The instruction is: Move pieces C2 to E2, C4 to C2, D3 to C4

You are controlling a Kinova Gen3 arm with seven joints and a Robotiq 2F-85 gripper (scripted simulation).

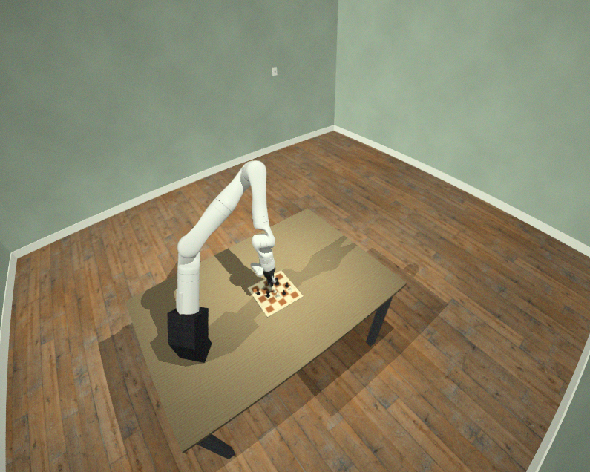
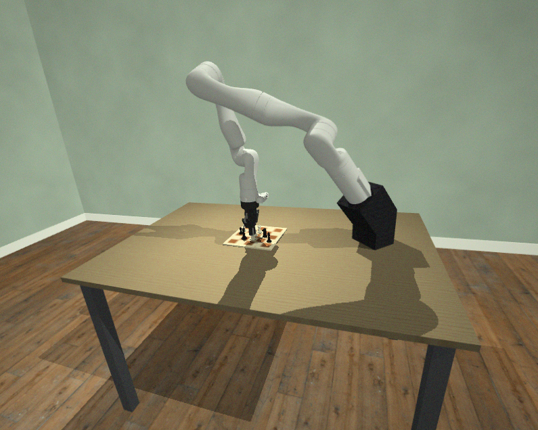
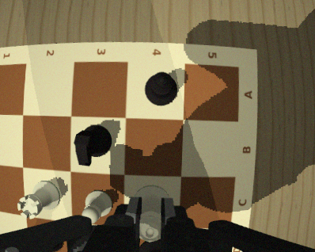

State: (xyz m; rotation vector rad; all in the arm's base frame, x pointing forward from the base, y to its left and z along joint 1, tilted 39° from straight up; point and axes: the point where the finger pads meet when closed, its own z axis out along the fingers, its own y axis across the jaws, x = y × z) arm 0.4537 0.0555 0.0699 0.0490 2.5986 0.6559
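Right now the chessboard is 40 mm to the right of my hand and 40 mm below it. The rest, counted from my hand: black knight 40 mm behind, 40 mm to the right, 20 mm below.
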